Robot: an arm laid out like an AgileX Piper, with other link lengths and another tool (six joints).
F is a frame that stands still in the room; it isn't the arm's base.
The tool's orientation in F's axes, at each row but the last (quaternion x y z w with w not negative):
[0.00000, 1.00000, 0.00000, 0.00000]
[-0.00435, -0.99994, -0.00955, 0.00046]
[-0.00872, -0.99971, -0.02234, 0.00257]
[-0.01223, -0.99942, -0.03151, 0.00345]
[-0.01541, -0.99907, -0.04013, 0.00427]
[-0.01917, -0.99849, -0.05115, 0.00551]
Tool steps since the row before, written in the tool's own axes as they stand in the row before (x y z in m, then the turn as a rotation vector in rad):
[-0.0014, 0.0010, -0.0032, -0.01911, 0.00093, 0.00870]
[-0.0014, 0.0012, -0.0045, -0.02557, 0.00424, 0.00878]
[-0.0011, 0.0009, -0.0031, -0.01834, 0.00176, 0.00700]
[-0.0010, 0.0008, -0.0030, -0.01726, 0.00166, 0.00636]
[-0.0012, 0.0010, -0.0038, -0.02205, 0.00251, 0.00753]
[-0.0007, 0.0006, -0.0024, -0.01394, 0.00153, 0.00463]
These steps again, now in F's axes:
[0.0014, 0.0010, 0.0032, 0.01911, 0.00093, -0.00870]
[0.0014, 0.0011, 0.0045, 0.02560, 0.00418, -0.00872]
[0.0011, 0.0007, 0.0031, 0.01833, 0.00175, -0.00702]
[0.0010, 0.0006, 0.0030, 0.01726, 0.00164, -0.00638]
[0.0013, 0.0007, 0.0039, 0.02206, 0.00243, -0.00752]
[0.0007, 0.0003, 0.0024, 0.01395, 0.00147, -0.00463]

